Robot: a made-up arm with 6 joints.
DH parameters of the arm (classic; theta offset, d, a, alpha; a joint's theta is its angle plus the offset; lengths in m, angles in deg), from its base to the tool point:
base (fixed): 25.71 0 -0.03 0
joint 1: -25.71 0.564 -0.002 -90
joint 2: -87.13 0 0.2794 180
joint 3: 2.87 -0.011 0.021 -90
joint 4: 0 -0.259 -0.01 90
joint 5: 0 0.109 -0.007 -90
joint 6: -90 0.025 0.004 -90
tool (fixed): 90 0.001 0 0
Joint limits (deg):
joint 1: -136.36..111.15
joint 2: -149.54..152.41
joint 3: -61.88..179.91
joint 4: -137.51..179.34
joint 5: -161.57..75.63
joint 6: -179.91..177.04
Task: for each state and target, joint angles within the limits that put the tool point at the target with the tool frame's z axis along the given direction. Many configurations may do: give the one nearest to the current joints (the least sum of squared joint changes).
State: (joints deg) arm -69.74 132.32 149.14 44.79 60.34 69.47
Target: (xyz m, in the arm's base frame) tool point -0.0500 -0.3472 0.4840 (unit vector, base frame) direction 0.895 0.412 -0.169
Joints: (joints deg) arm -77.00 147.26 176.41 29.19 31.06 60.11
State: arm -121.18 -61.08 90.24 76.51 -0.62 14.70
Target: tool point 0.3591 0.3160 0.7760 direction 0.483 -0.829 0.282
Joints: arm -136.36 -66.25 65.20 105.88 -3.68 4.86
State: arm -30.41 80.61 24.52 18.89 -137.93 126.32
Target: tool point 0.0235 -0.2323 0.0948 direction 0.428 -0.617 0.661
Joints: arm -52.39 131.83 41.83 -13.73 -138.13 171.87
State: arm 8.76 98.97 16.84 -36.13 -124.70 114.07
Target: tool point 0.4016 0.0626 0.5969 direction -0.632 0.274 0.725
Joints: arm 21.40 47.76 18.63 -32.50 -95.32 141.52
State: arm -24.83 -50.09 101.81 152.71 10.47 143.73
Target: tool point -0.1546 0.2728 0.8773 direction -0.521 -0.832 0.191
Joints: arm -51.80 -12.74 134.66 130.85 -20.30 120.55
